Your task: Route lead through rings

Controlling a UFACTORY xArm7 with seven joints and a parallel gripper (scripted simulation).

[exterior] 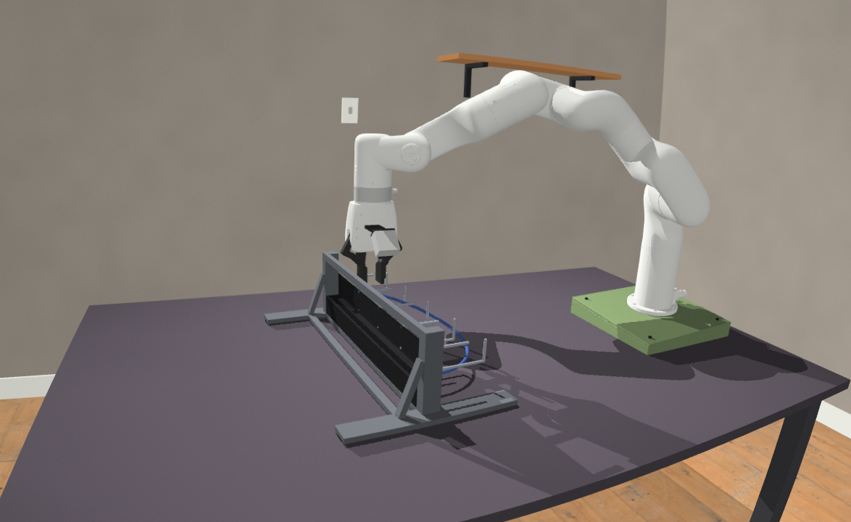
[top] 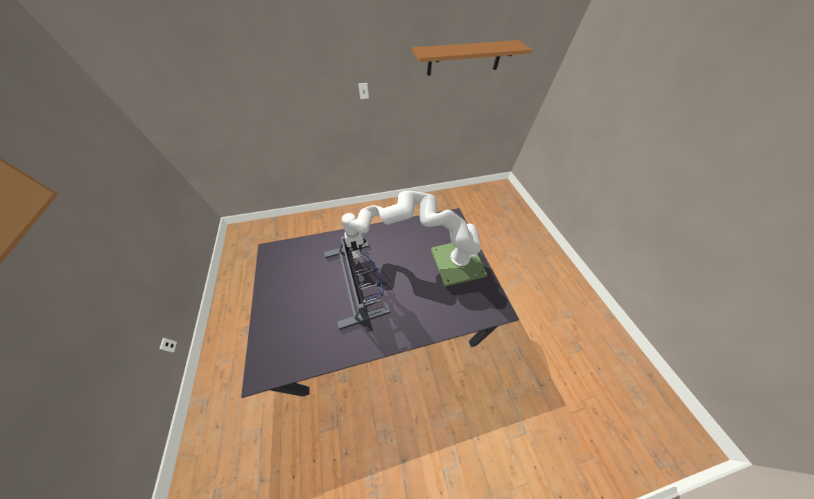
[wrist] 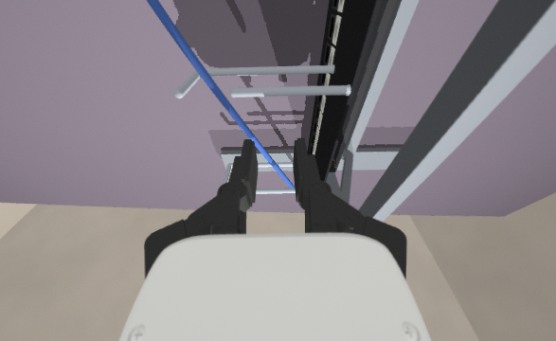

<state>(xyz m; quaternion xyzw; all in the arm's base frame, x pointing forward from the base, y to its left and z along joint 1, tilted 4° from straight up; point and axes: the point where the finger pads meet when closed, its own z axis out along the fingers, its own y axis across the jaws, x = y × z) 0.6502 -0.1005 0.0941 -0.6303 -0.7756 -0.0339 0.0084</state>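
The grey rack is 16 cm to the left of my hand, 5 cm below it and 3 cm ahead of it.
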